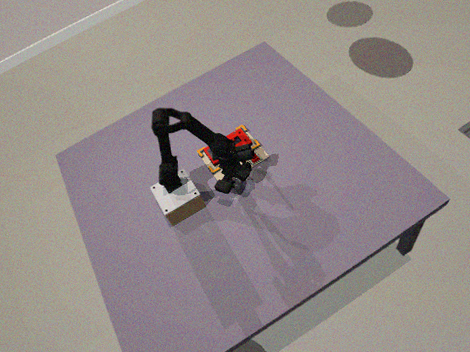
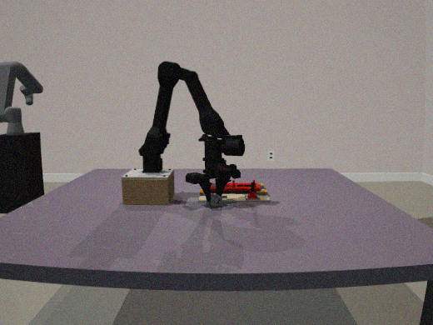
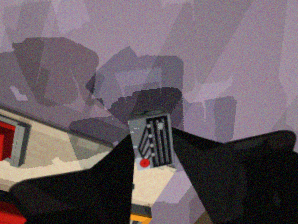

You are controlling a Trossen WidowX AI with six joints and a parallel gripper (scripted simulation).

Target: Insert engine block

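Now: the engine block right at my gripper tip.
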